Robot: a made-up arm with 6 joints. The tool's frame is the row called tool.
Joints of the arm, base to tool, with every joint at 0 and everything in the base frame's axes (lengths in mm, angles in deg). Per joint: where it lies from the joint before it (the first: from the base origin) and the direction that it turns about. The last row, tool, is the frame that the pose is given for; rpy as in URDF.
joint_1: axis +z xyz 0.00 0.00 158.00
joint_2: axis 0.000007 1 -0.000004 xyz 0.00 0.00 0.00
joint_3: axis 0.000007 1 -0.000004 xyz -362.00 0.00 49.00
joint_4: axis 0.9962 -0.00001 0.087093 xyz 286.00 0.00 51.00
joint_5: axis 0.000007 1 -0.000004 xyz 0.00 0.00 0.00
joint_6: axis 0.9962 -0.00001 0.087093 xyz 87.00 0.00 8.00
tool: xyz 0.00 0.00 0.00 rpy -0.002 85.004 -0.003
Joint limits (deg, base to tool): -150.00..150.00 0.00..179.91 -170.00..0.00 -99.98..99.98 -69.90..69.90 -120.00..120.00
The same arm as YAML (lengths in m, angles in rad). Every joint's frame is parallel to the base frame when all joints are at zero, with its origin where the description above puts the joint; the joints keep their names.
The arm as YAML. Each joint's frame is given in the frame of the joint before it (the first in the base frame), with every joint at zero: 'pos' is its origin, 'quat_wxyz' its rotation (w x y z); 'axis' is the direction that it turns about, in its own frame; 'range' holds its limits. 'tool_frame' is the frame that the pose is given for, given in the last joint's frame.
length_unit: m
angle_unit: rad
joints:
  - joint: joint_1
    pos: [0.0, 0.0, 0.158]
    quat_wxyz: [1.0, 0.0, 0.0, 0.0]
    axis: [0.0, 0.0, 1.0]
    range: [-2.618, 2.618]
  - joint: joint_2
    pos: [0.0, 0.0, 0.0]
    quat_wxyz: [1.0, 0.0, 0.0, 0.0]
    axis: [0.0, 1.0, 0.0]
    range: [0.0, 3.14]
  - joint: joint_3
    pos: [-0.362, 0.0, 0.049]
    quat_wxyz: [1.0, 0.0, 0.0, 0.0]
    axis: [0.0, 1.0, 0.0]
    range: [-2.9671, 0.0]
  - joint: joint_4
    pos: [0.286, 0.0, 0.051]
    quat_wxyz: [1.0, 0.0, 0.0, 0.0]
    axis: [0.9962, 0.0, 0.0871]
    range: [-1.745, 1.745]
  - joint: joint_5
    pos: [0.0, 0.0, 0.0]
    quat_wxyz: [1.0, 0.0, 0.0, 0.0]
    axis: [0.0, 1.0, 0.0]
    range: [-1.22, 1.22]
  - joint: joint_6
    pos: [0.087, 0.0, 0.008]
    quat_wxyz: [1.0, 0.0, 0.0, 0.0]
    axis: [0.9962, 0.0, 0.0871]
    range: [-2.0944, 2.0944]
tool_frame:
  pos: [0.0, 0.0, 0.0]
  quat_wxyz: [0.737254, 0.000005, 0.675616, -0.000008]

